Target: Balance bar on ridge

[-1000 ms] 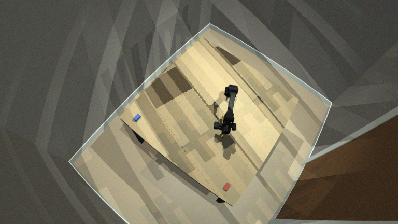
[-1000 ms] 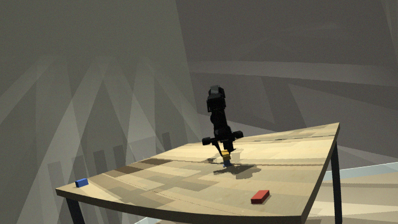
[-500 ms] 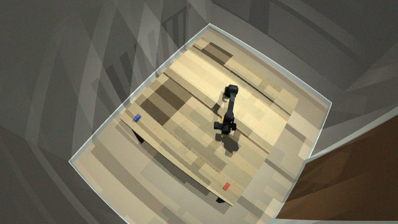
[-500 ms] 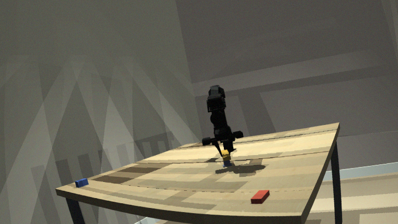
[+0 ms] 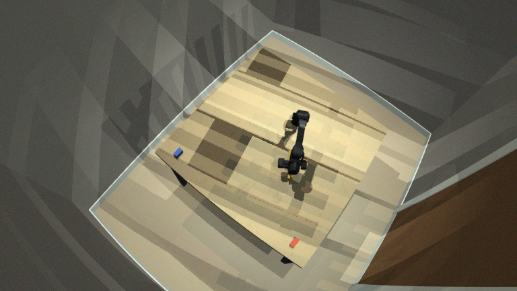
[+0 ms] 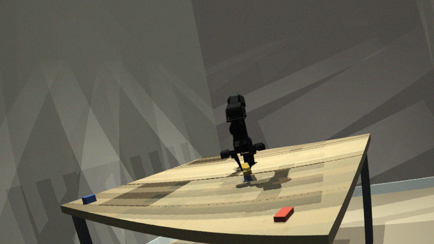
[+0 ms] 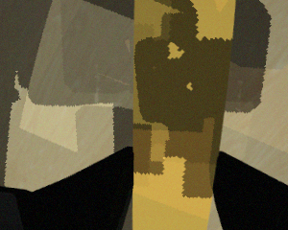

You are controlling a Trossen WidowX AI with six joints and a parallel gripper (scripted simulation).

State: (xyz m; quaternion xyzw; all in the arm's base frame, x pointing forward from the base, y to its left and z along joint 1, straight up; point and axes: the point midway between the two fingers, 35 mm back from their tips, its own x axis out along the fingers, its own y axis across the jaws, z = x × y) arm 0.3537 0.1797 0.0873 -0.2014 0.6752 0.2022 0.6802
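My gripper tip is now 20 mm past the yellow bar and 20 mm to the left of it. From my gripper tip the other things lie so: blue block 390 mm ahead, 680 mm to the right, 40 mm below; then red block 390 mm ahead, 320 mm to the left, 40 mm below.
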